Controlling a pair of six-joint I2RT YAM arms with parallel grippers.
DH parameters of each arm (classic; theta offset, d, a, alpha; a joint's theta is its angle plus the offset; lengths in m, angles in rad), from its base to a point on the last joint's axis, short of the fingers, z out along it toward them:
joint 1: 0 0.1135 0.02 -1.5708
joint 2: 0 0 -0.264 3.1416
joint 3: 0.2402 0 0.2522 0
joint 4: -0.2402 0 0.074 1.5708
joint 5: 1.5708 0 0 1.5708
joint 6: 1.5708 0.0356 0 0
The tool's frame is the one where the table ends.
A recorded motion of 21 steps. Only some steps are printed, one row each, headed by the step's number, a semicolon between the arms.
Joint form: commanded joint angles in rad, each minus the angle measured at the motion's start. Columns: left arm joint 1, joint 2, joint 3, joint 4, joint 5, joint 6; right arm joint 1, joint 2, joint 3, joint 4, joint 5, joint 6.
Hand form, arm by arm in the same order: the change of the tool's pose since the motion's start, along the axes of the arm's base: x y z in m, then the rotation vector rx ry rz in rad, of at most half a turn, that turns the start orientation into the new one. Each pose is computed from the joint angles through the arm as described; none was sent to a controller.
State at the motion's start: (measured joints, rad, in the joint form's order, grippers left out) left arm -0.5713 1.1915 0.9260 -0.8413 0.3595 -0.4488; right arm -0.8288 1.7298 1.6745 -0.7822 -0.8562 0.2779
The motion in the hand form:
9: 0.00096 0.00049 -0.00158 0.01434 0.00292 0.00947; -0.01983 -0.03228 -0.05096 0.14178 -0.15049 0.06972
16: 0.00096 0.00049 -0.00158 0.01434 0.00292 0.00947; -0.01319 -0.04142 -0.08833 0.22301 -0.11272 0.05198
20: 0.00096 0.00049 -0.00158 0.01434 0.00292 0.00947; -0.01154 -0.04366 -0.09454 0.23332 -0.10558 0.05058
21: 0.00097 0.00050 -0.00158 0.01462 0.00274 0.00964; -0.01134 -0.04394 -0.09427 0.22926 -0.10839 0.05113
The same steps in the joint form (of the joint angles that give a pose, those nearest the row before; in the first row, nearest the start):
9: 0.0023 0.0057 -0.0004 -0.0034 -0.0126 -0.0019; -0.1084 0.0416 -0.1762 0.2121 -0.2724 0.0099
16: 0.0023 0.0057 -0.0004 -0.0034 -0.0126 -0.0019; -0.1087 0.1118 -0.2255 0.2754 -0.2781 0.0469
20: 0.0023 0.0057 -0.0004 -0.0034 -0.0126 -0.0019; -0.1087 0.1289 -0.2254 0.2800 -0.2781 0.0469
21: 0.0023 0.0057 -0.0004 -0.0034 -0.0130 -0.0019; -0.1087 0.1289 -0.2255 0.2850 -0.2781 0.0469

